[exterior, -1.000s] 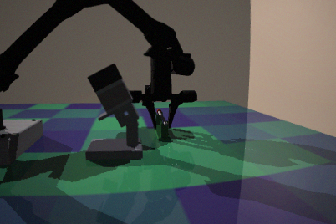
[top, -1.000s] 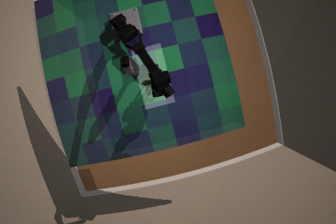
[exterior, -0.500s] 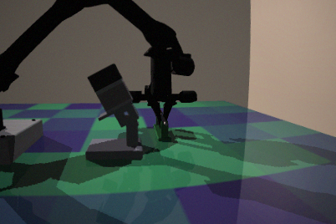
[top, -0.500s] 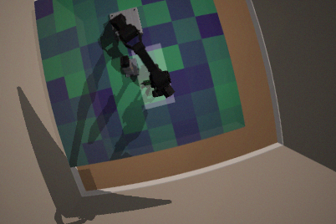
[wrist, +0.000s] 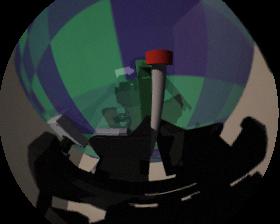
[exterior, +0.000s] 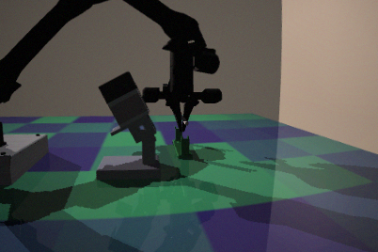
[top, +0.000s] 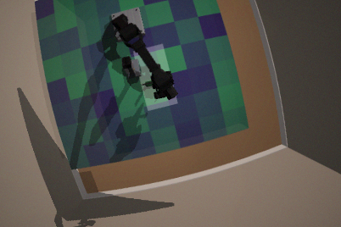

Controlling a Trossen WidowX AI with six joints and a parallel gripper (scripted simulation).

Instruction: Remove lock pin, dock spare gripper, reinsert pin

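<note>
Now: the small green bracket 1 cm to the left of my gripper tip and 2 cm below it. The rest, counted from my gripper tip: spare gripper: 12 cm behind, 12 cm to the right, 8 cm above; grey mount: 11 cm behind, 12 cm to the right, 1 cm above.
</note>
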